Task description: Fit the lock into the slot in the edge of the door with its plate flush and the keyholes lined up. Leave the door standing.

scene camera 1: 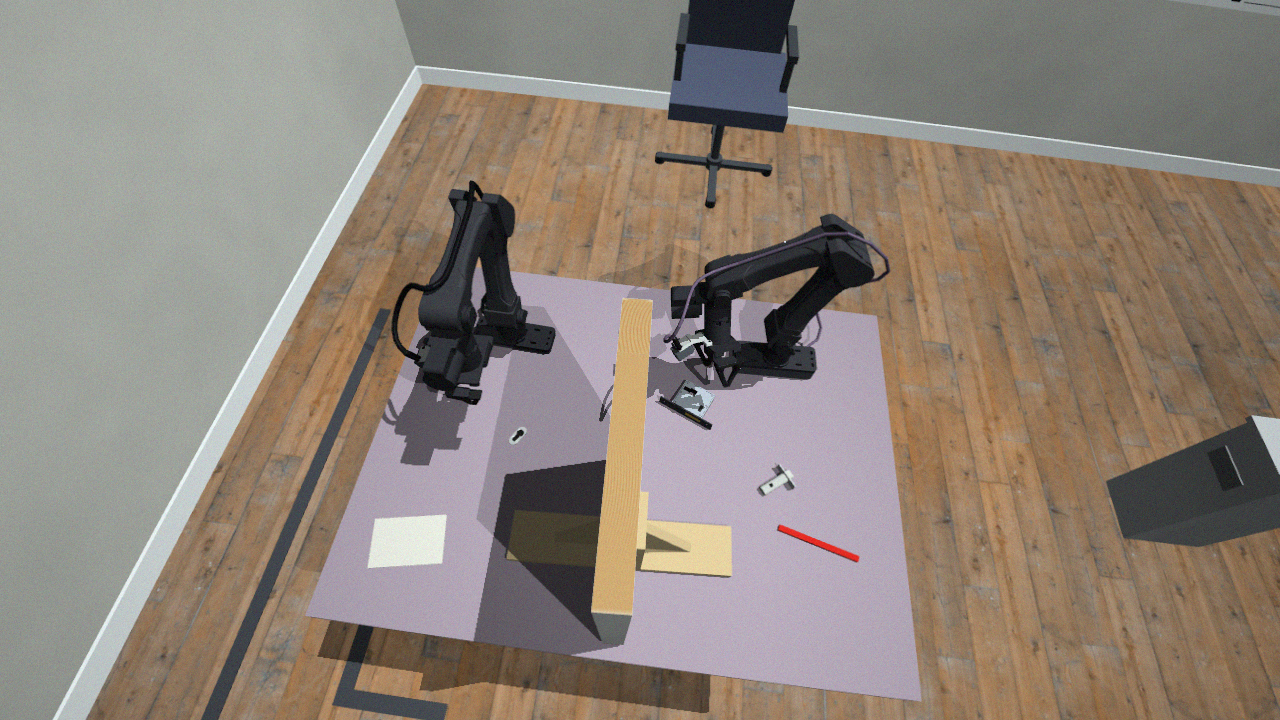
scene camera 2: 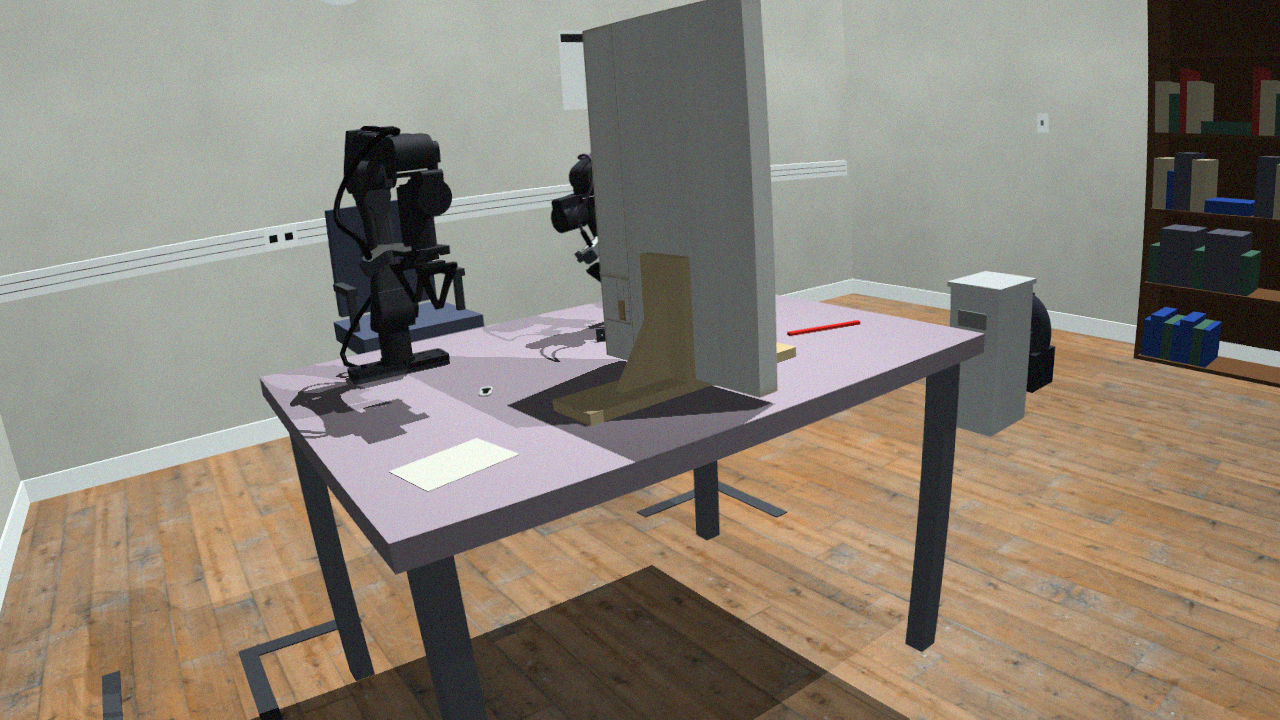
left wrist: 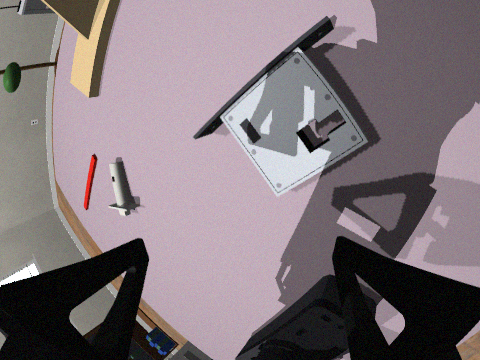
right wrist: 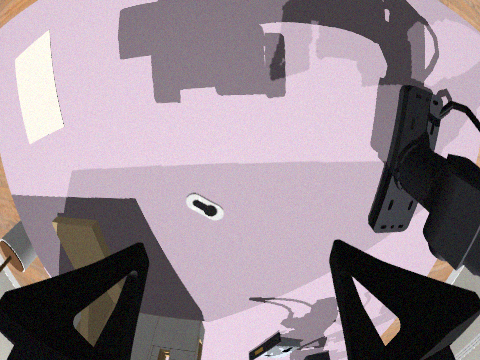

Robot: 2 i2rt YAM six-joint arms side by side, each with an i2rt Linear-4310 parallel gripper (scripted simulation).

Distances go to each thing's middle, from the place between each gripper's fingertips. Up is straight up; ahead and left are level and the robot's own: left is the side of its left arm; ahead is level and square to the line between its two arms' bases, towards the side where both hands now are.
Labels:
My left gripper [scene camera 1: 716, 375] is now 30 mm short of the lock [scene camera 1: 693, 407], 40 mm to the left of it and 90 mm above it. Also, from my left hand: white sheet [scene camera 1: 403, 541] (420 mm ahead, 620 mm to the right, 100 mm below); then cylinder piece [left wrist: 122, 205] (210 mm ahead, 160 mm to the left, 90 mm below).
My right hand [scene camera 2: 427, 305] is 30 cm short of the white sheet, 17 cm above it and 11 cm to the left of it. From my right hand the other things lie so: lock 47 cm to the left, 16 cm below, 9 cm behind; cylinder piece 67 cm to the left, 16 cm below, 9 cm ahead.

